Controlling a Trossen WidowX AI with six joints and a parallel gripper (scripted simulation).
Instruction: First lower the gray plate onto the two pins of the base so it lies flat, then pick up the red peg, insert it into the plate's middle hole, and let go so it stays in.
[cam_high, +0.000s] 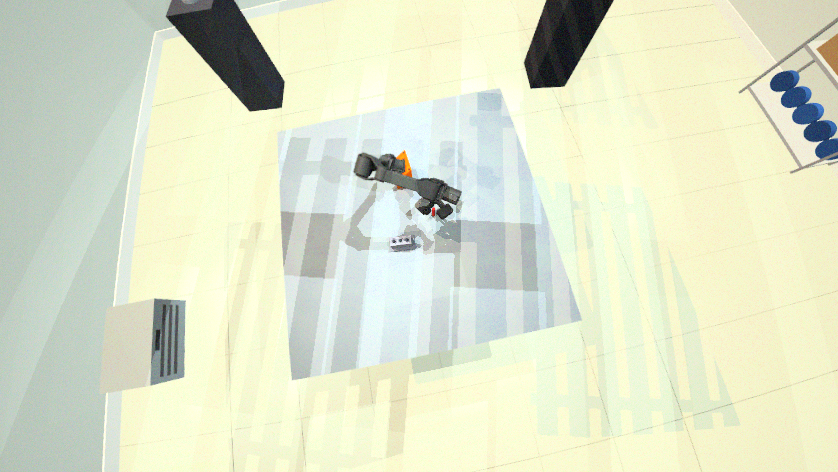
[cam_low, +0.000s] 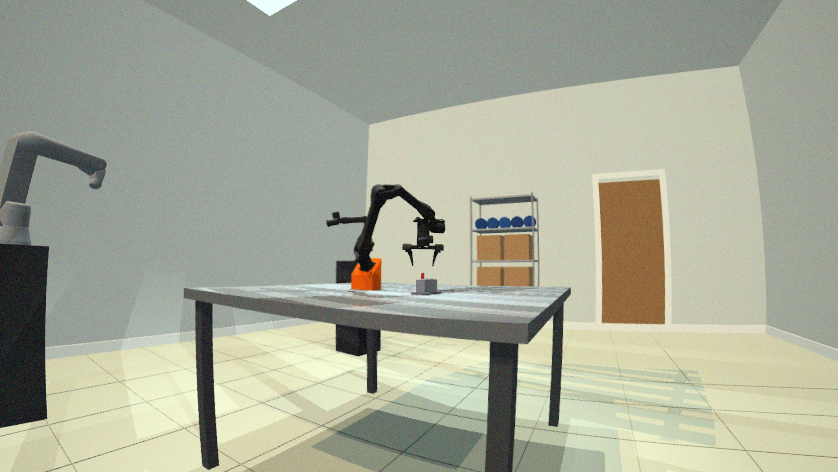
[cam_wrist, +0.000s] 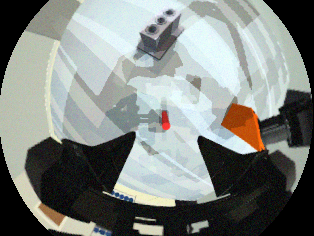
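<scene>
Right now my gripper tip is 7 cm above the red peg. From my gripper tip the other things lie so: gray plate 16 cm to the right, 13 cm ahead, 7 cm below.
</scene>
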